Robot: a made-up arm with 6 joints.
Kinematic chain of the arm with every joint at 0, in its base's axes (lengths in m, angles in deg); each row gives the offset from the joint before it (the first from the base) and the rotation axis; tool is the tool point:
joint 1: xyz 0 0 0.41 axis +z
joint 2: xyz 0 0 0 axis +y
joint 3: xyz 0 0 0.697 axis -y
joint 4: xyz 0 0 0 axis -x
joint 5: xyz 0.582 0 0 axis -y
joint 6: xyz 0 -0.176 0 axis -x
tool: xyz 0 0 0
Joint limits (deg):
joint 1: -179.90..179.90
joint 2: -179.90..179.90
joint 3: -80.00..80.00
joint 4: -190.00..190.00
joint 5: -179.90..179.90
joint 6: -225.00..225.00
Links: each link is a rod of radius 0.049 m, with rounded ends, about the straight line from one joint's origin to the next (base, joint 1, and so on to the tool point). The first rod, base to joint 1, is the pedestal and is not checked.
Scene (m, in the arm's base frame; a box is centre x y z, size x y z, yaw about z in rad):
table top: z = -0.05
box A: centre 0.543 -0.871 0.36 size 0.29 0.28 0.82 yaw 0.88
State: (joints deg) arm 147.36 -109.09 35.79 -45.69 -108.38 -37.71
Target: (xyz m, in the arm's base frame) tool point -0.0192 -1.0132 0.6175
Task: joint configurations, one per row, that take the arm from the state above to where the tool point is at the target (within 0.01 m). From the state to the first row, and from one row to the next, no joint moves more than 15 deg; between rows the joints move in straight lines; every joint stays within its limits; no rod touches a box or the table.
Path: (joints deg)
1: 143.47 -96.54 37.70 -39.33 -103.28 -38.50
2: 139.59 -83.99 39.62 -32.97 -98.18 -39.30
3: 135.70 -71.45 41.53 -26.61 -93.08 -40.09
4: 131.82 -58.90 43.44 -20.25 -87.98 -40.89
5: 127.93 -46.35 45.35 -13.89 -82.88 -41.68
6: 124.05 -33.80 47.27 -7.54 -77.78 -42.48
7: 116.28 -45.58 47.29 -11.57 -82.91 -36.87
8: 108.52 -57.37 47.32 -15.61 -88.05 -31.27
9: 100.75 -69.15 47.34 -19.65 -93.18 -25.66
10: 92.99 -80.94 47.36 -23.69 -98.32 -20.05
11: 89.77 -91.51 41.22 -34.42 -101.67 -25.94
12: 86.55 -102.08 35.07 -45.15 -105.03 -31.82
13: 83.32 -112.65 28.92 -55.88 -108.38 -37.71

